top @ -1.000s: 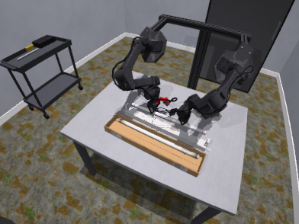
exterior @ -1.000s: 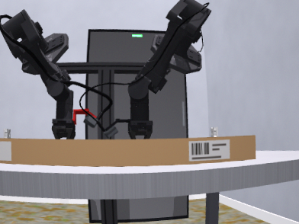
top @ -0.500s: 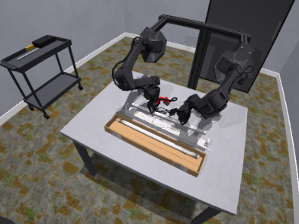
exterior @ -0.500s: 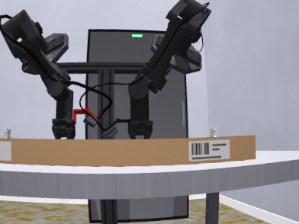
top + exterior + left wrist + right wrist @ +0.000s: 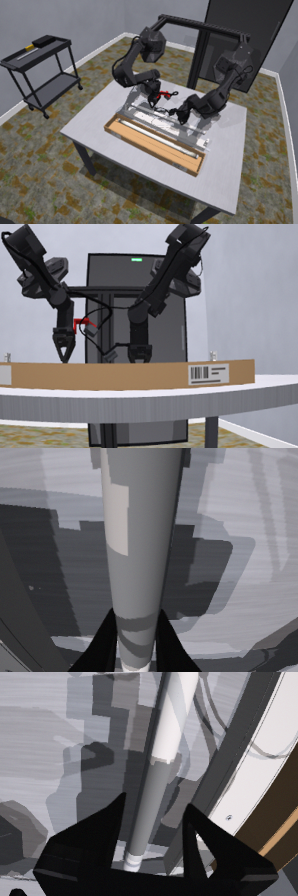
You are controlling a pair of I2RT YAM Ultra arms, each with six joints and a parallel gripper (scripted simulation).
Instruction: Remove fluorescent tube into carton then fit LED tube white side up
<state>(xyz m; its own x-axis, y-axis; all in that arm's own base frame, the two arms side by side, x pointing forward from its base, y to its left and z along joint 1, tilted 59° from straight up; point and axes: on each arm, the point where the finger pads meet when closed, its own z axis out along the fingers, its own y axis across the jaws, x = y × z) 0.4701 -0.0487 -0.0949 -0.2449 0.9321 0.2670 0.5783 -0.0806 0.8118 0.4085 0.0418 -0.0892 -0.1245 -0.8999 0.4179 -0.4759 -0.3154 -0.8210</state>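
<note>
The LED tube is 1 cm ahead of my right hand, 12 cm to the left of it and 6 cm below it. Round my right hand: light fixture: 11 cm ahead, 14 cm to the left, 1 cm below; carton: 26 cm ahead, 13 cm to the left, 4 cm below; old fluorescent tube: 21 cm ahead, 13 cm to the left, 5 cm below.
Right now the LED tube is 120 mm to the right of my left hand and 10 mm below it. Also, from my left hand: light fixture 100 mm to the right, 100 mm ahead, 30 mm above; then carton 250 mm ahead, 110 mm to the right, 10 mm above; then old fluorescent tube 200 mm ahead, 110 mm to the right.
</note>
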